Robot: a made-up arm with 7 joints.
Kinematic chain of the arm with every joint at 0, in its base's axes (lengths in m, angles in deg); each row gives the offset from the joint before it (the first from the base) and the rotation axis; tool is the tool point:
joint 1: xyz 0 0.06 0 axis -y
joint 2: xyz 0 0.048 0 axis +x
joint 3: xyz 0 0 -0.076 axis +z
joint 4: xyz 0 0 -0.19 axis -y
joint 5: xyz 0 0 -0.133 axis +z
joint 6: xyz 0 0 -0.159 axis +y
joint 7: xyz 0 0 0 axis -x
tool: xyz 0 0 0
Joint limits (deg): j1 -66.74..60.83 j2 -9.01..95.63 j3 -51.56..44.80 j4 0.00..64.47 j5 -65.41..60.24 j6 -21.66..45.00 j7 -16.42..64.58
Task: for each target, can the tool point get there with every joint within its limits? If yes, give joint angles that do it. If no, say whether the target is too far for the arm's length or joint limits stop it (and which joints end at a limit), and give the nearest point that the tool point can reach.
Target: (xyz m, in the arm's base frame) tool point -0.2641 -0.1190 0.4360
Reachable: no: joint limits stop it (at a limit: joint 1, joint 2, joint 3, joint 4) | nearest point -0.1038 0.4797 0.2720 | short by 0.641 m
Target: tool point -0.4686 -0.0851 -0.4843
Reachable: no: too far | nearest point -0.3736 -0.0290 -0.3861 | short by 0.148 m
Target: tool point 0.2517 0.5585 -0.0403
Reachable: yes | joints 31.70 62.35 17.69 43.91 -47.26 30.50 -2.32
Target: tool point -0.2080 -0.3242 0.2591
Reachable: no: joint limits stop it (at a limit: joint 1, joint 2, joint 3, joint 4) | nearest point -0.2612 -0.1572 -0.2906 | short by 0.577 m
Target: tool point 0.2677 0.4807 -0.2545
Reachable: yes | joints 24.06 61.61 -41.21 39.84 -30.07 11.20 9.74
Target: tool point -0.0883 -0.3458 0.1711
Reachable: no: joint limits stop it (at a limit: joint 1, joint 2, joint 3, joint 4) | nearest point -0.2612 -0.1572 -0.2906 | short by 0.528 m
